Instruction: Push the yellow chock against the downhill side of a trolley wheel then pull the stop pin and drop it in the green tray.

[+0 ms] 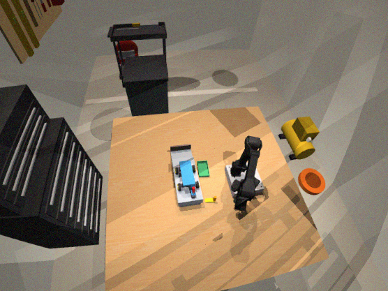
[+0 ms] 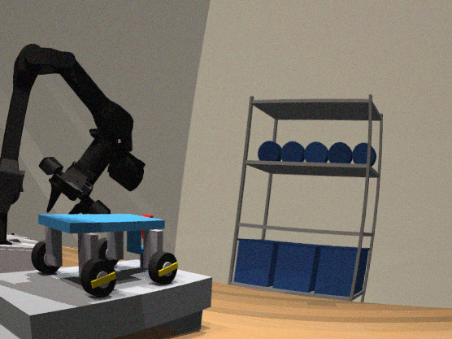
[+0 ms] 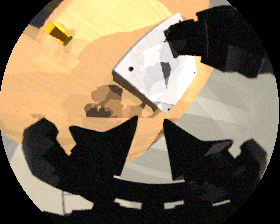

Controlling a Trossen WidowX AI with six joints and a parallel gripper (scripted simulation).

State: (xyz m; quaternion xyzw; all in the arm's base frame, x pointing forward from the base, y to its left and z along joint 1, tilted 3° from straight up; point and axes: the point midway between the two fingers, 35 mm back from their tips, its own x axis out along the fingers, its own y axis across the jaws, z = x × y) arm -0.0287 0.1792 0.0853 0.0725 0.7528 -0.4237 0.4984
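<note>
My gripper tip is now 22 cm short of the yellow chock, 10 cm above it and 1 cm to the right of it. From my gripper tip the other things lie so: red-headed stop pin: 34 cm ahead, 1 cm above; then green tray: 26 cm ahead, 22 cm to the right, 13 cm below; then blue-topped trolley: 37 cm ahead, 11 cm to the right, 1 cm below.
</note>
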